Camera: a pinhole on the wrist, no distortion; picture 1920 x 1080 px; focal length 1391.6 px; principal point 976.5 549.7 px. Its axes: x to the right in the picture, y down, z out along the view. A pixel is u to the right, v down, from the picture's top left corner.
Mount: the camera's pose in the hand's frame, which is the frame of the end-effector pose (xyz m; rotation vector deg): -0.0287 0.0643 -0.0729 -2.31 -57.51 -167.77
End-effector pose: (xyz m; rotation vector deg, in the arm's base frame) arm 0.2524 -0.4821 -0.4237 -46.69 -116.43 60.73
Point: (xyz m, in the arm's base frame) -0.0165 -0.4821 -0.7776
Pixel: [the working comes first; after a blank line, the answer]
In the camera's frame: -0.0670 0.1280 0.4596

774 937
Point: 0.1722 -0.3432 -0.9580
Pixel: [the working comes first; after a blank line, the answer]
In the camera's frame: -0.0314 -0.1606 0.5132

891 114
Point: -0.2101 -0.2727 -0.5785
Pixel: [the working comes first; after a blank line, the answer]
In the camera's frame: -0.3917 0.2233 0.3792

outside the picture
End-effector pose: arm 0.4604 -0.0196 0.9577 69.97 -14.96 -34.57
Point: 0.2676 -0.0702 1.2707
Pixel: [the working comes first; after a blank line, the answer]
In the camera's frame: 0.1469 0.0590 0.3458

1568 787
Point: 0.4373 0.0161 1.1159
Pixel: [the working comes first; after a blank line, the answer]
In the camera's frame: 0.0318 -0.0009 0.1376

1299 540
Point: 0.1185 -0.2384 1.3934
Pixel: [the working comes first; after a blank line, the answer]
In the camera's frame: 0.1982 0.1821 0.5644

1465 999
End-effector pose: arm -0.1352 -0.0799 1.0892 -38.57 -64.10 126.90
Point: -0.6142 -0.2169 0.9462
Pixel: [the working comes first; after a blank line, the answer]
In the camera's frame: -0.2976 0.0585 0.4566

70 728
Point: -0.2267 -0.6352 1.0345
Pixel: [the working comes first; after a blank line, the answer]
In the camera's frame: 0.2769 0.0166 0.4906

1762 597
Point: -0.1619 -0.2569 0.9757
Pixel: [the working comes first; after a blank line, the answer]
In the camera's frame: 0.0519 -0.0223 0.1766

1385 374
